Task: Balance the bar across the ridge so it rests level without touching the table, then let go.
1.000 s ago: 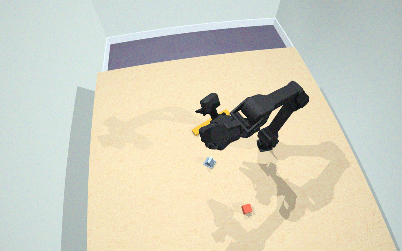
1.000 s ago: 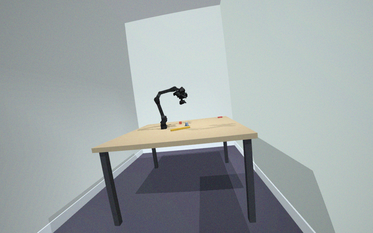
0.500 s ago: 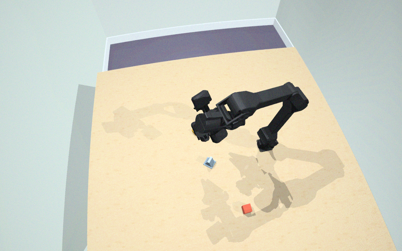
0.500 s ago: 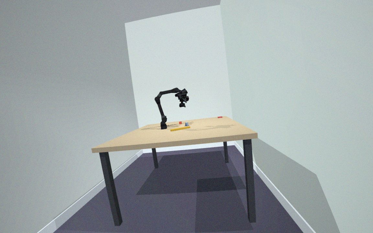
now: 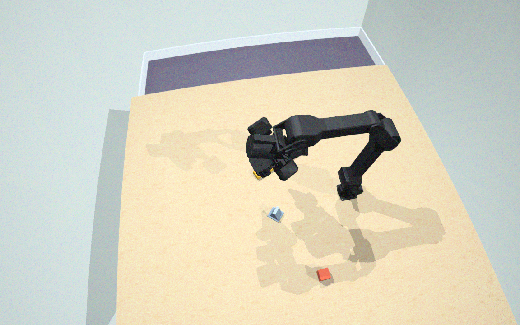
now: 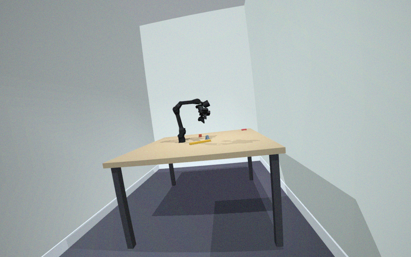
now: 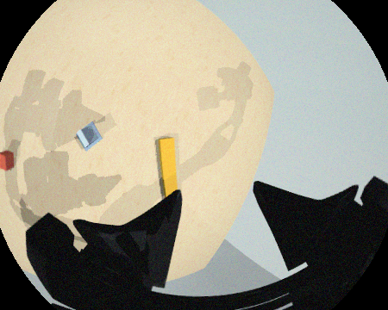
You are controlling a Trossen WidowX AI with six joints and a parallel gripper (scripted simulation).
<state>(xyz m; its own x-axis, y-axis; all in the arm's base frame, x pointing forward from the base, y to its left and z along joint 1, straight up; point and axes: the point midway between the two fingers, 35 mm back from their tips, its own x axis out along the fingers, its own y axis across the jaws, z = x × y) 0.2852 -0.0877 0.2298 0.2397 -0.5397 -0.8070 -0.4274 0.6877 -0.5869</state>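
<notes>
My gripper tip is now 190 mm above the yellow bar, 60 mm to the left of it and 60 mm past it. The rest, counted from my gripper tip: red cube: 380 mm to the left, 190 mm below, 130 mm behind.
</notes>
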